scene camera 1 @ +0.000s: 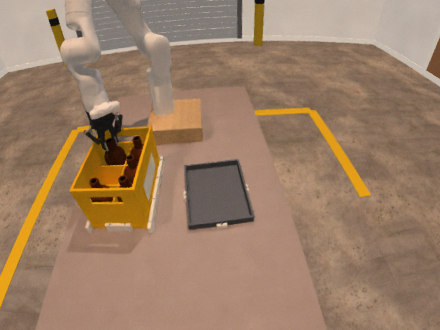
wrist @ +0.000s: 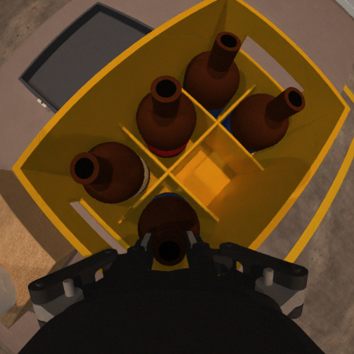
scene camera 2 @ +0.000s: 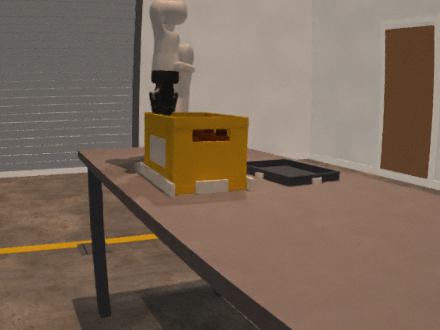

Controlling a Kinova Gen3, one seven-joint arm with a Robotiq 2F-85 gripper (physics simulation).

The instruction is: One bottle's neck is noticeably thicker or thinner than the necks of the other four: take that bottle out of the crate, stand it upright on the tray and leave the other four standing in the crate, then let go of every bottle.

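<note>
The yellow crate stands on the table with five brown bottles upright in it. My gripper points down at the crate's back left compartment in scene camera 1, shut on the neck of the bottle with a blue label. The white-label bottle is beside it. The red-label bottle is in the middle right. Two more blue-label bottles are at the front: right and left. The dark tray holds no bottle.
The crate's middle left compartment holds no bottle. Thin yellow dividers separate the compartments, and the crate's high walls surround the bottles. White strips lie along the crate's foot. A wooden block under the arm's base stands behind the crate and tray.
</note>
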